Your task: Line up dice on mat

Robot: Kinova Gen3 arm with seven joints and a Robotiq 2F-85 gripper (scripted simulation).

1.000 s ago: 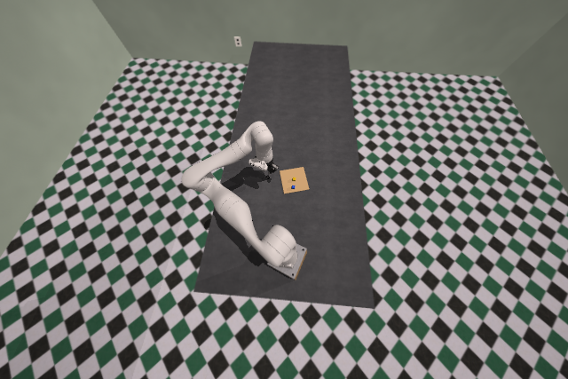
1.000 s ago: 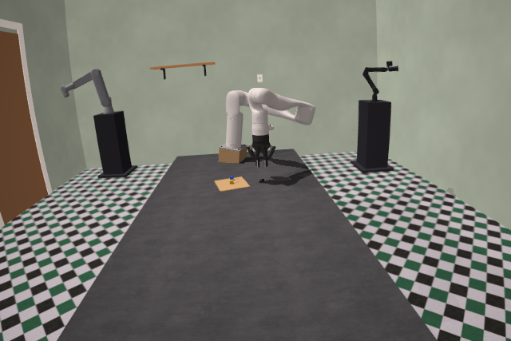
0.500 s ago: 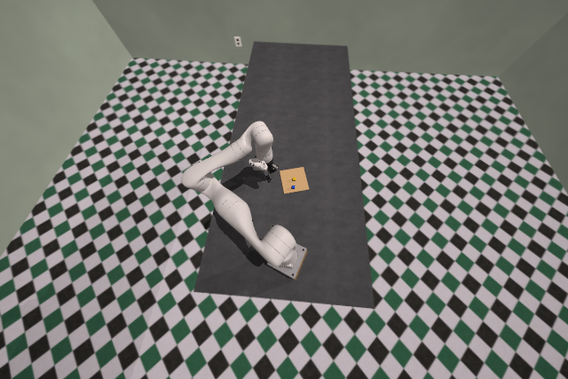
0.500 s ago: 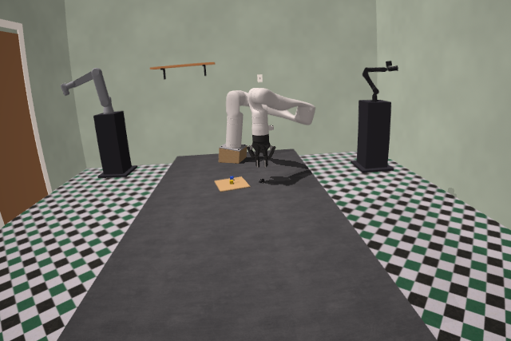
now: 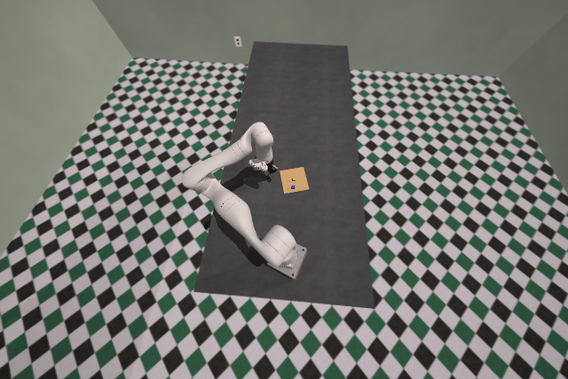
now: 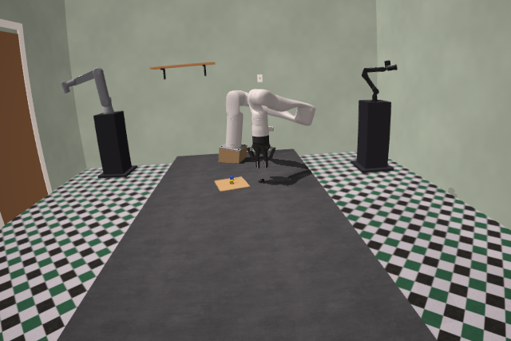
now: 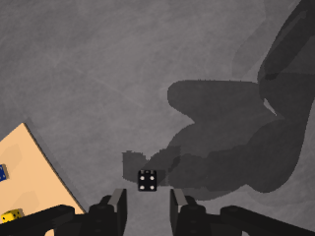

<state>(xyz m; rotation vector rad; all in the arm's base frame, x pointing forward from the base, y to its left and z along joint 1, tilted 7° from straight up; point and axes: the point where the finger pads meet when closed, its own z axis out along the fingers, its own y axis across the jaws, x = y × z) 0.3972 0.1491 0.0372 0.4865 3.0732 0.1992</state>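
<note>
The black die lies 80 mm below my hand. From my hand the other things lie so: blue die (150 mm to the right, 80 mm below, 50 mm behind); then yellow die (150 mm to the right, 80 mm below); then tan mat (150 mm to the right, 90 mm below).
</note>
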